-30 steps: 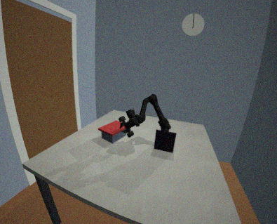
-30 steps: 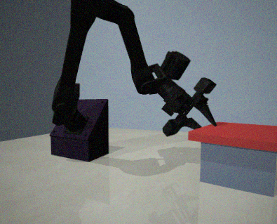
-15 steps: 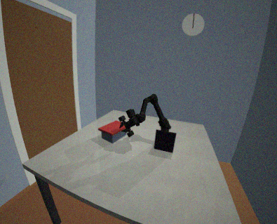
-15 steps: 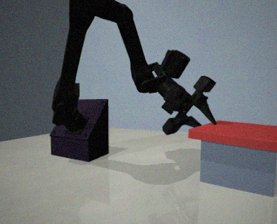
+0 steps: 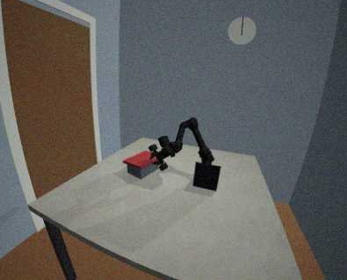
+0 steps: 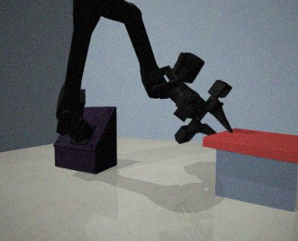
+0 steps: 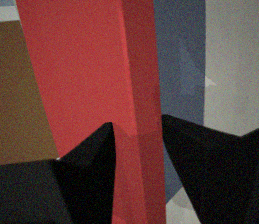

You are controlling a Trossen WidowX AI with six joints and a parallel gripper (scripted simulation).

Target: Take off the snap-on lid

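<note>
Now: the red lid 7 cm ahead of my gripper tip and 2 cm to the right of it. Also, from my gripper tip: storage box 7 cm ahead, 5 cm below, 2 cm to the right.
</note>
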